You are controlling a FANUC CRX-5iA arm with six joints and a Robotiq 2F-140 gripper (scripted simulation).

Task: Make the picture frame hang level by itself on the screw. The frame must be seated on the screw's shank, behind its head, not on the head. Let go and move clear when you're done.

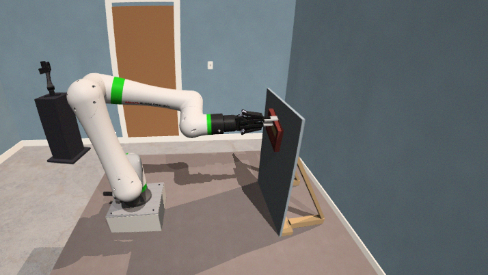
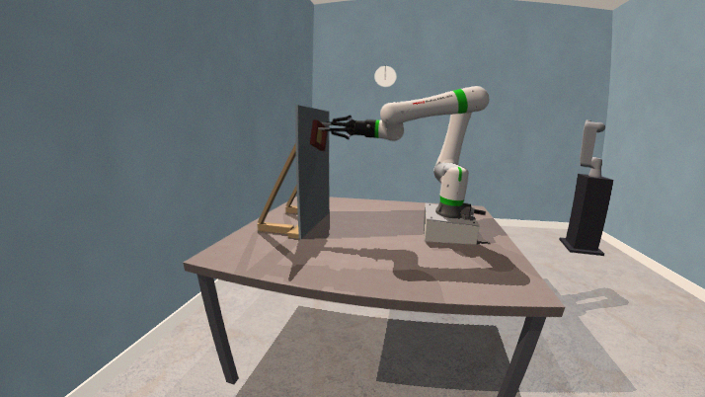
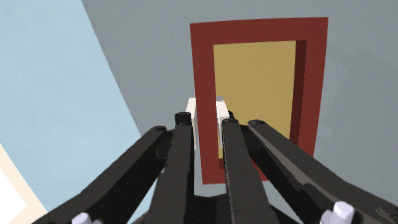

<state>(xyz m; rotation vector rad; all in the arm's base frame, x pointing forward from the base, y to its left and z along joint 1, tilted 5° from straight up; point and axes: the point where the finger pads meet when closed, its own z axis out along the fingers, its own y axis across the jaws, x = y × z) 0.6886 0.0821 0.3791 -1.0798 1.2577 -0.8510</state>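
My hand is 5 cm above the picture frame, 3 cm short of it and 2 cm to the right of it. Round my hand: grey board (22 cm below, 5 cm ahead, 2 cm to the left).
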